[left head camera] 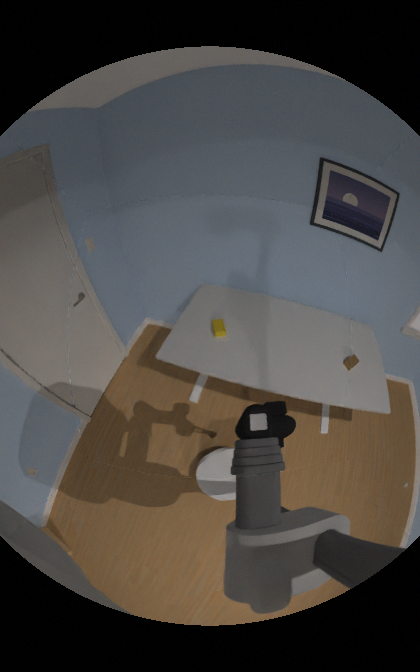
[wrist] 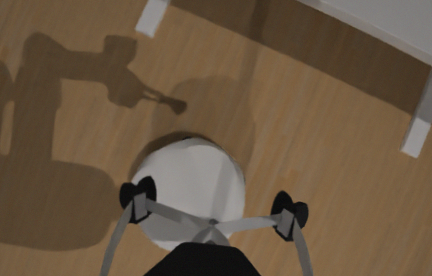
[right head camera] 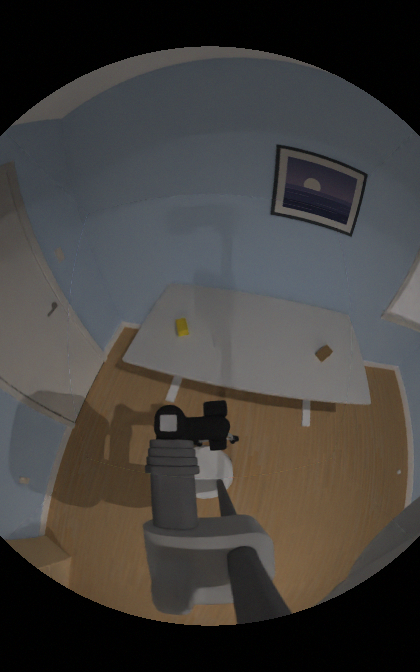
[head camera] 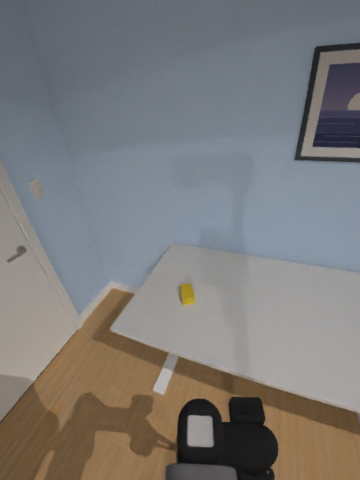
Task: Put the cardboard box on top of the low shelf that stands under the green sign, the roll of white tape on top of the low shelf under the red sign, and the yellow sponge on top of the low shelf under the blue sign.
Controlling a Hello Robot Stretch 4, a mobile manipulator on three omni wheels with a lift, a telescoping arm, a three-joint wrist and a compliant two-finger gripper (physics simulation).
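Where they show: gripper, fingertip midpoint: [wrist: 214, 199]; robot's base at its link origin: [wrist: 192, 188].
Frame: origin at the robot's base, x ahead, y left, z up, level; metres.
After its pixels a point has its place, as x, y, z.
The yellow sponge [head camera: 187, 294] {0.811, 0.053, 0.738} [left head camera: 219, 328] [right head camera: 182, 327] lies on the left part of the white table. The cardboard box [left head camera: 351, 362] [right head camera: 324, 353], small and brown, lies near the table's right end. My gripper [wrist: 214, 199] {0.167, -0.088, 0.793} is open in the wrist view, its two fingertips wide apart with nothing between them. It points down over the round white robot base and the floor, in front of the table. In the head view the wrist hides the fingers. The roll of white tape, the low shelves and the coloured signs do not show in these views.
The white table [head camera: 300, 320] {0.681, -0.472, 0.693} [left head camera: 300, 350] [right head camera: 280, 345] stands against the blue wall. A door [head camera: 20, 300] {0.869, 1.141, 0.603} is at the left. A framed picture [left head camera: 320, 200] [right head camera: 275, 185] hangs above the table. The round white base [wrist: 190, 175] {0.085, -0.004, 0.187} stands on the wood floor. A wooden piece of furniture [right head camera: 40, 552] shows at the lower left.
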